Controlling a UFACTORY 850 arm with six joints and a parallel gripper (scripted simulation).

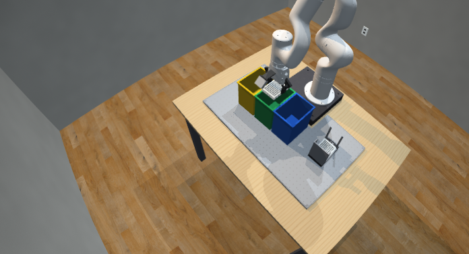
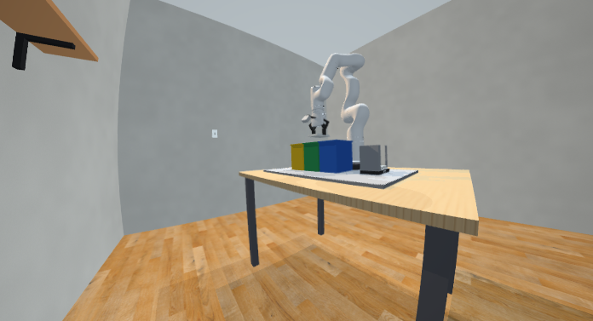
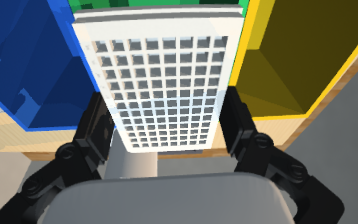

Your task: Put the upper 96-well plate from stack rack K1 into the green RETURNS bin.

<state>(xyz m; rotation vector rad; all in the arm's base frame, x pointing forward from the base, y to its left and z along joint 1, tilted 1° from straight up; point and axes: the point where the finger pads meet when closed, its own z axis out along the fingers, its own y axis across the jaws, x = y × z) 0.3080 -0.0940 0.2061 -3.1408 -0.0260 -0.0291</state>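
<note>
Right now the green bin is 150 mm below my hand. Also, from my hand: blue bin: 150 mm below, 130 mm to the left; then yellow bin: 150 mm below, 130 mm to the right.
</note>
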